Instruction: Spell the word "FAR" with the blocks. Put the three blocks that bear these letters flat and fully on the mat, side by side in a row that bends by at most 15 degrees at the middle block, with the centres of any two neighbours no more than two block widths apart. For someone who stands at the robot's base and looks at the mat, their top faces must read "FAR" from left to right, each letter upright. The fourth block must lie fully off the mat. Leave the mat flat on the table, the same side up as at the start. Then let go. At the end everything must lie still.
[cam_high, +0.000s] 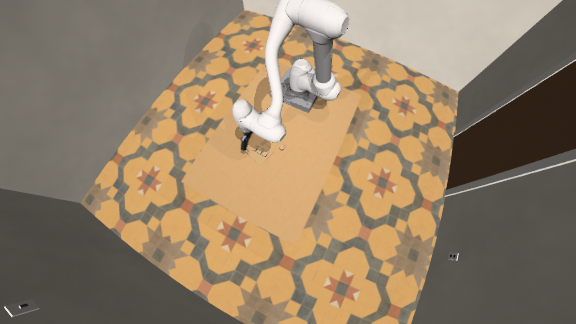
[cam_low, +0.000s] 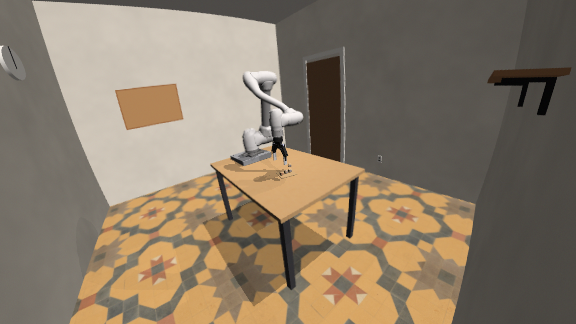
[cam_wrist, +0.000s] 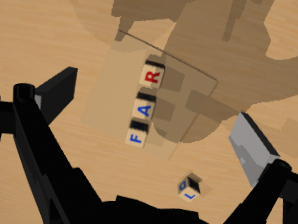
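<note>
The R block lies 110 mm below my hand and 10 mm ahead of it. Also, from my hand: tan mat (120 mm below, 40 mm to the left, 20 mm ahead).
</note>
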